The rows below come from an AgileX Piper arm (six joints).
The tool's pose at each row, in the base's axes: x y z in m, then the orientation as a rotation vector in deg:
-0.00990 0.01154 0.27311 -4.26 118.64 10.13
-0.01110 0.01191 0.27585 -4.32 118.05 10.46
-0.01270 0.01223 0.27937 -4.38 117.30 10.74
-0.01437 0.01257 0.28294 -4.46 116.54 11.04
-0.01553 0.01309 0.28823 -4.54 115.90 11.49
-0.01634 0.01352 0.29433 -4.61 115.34 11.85
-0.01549 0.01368 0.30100 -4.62 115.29 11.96
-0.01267 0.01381 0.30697 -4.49 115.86 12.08
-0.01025 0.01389 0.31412 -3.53 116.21 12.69
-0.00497 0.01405 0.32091 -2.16 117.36 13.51
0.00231 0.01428 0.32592 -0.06 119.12 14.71
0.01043 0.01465 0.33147 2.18 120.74 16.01
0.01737 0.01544 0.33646 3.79 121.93 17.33
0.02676 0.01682 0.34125 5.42 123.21 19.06
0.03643 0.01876 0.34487 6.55 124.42 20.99
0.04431 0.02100 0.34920 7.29 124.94 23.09
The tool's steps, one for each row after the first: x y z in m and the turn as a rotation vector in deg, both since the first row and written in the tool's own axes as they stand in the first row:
-0.00181 0.00078 -0.00229 -0.29 -0.57 0.05
-0.00410 0.00163 -0.00530 -0.54 -1.31 0.07
-0.00640 0.00252 -0.00839 -0.82 -2.05 0.09
-0.01045 0.00368 -0.01183 -1.21 -2.67 0.18
-0.01538 0.00478 -0.01537 -1.52 -3.21 0.24
-0.02162 0.00546 -0.01778 -1.61 -3.25 0.28
-0.02821 0.00580 -0.01817 -1.62 -2.69 0.46
-0.03563 0.00625 -0.01947 -1.63 -2.40 1.44
-0.04412 0.00638 -0.01811 -1.59 -1.33 2.84
-0.05203 0.00615 -0.01416 -1.48 0.34 4.96
-0.06081 0.00601 -0.00972 -1.40 1.89 7.18
-0.06853 0.00638 -0.00597 -1.61 3.07 8.93
-0.07724 0.00700 0.00009 -2.10 4.39 10.86
-0.08505 0.00803 0.00704 -2.93 5.70 12.50
-0.09261 0.00965 0.01214 -4.07 6.36 13.90

